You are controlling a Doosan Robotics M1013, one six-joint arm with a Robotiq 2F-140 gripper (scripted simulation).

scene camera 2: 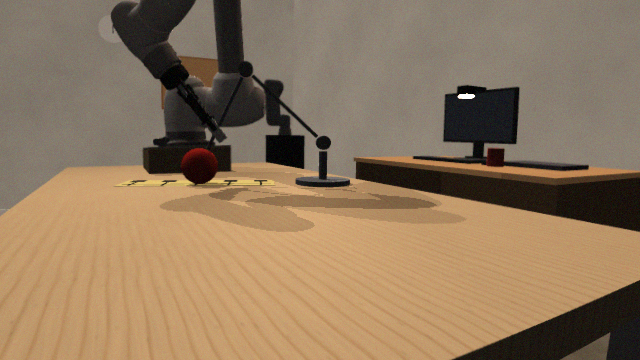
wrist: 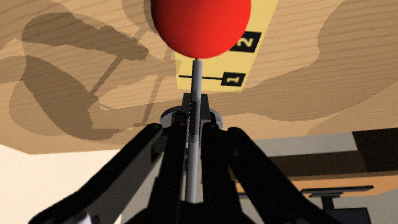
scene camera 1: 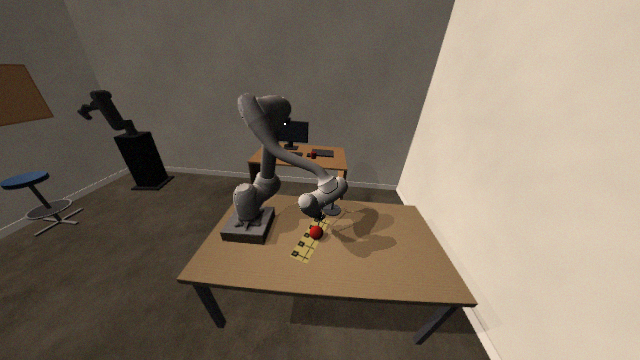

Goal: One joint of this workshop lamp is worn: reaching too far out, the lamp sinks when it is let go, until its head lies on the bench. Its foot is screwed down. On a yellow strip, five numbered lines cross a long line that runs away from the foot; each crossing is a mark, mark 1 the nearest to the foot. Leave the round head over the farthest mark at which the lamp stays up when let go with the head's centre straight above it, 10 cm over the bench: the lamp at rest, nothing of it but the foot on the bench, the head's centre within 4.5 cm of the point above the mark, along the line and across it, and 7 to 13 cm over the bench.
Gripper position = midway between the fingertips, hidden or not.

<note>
In view: the gripper (scene camera 2: 223, 140).
The gripper shows as well in the wrist view (wrist: 194, 104).
</note>
